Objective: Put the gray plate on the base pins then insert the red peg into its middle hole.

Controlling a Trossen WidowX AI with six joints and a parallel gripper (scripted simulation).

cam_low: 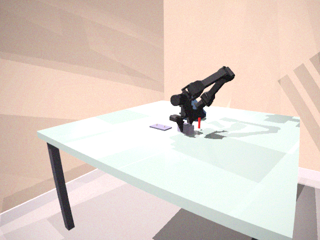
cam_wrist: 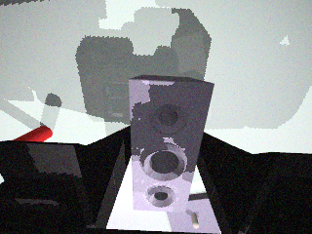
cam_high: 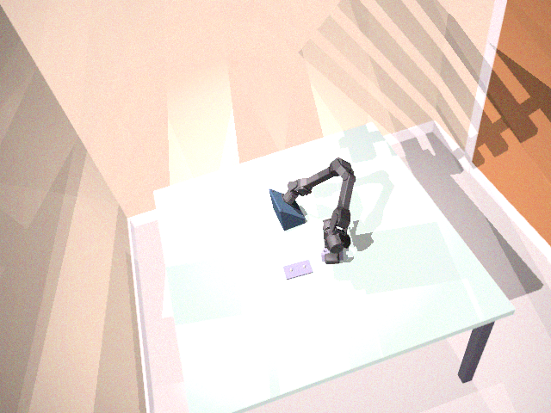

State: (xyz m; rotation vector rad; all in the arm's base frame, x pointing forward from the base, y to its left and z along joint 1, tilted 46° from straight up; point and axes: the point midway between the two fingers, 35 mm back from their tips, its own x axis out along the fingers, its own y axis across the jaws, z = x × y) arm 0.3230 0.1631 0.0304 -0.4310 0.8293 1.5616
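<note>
The pin base lies 30 mm ahead of my gripper tip and 160 mm to the right of it. The rest, counted from my gripper tip: gray plate 30 mm above; then red peg 120 mm behind, 10 mm to the left, 30 mm above.
</note>
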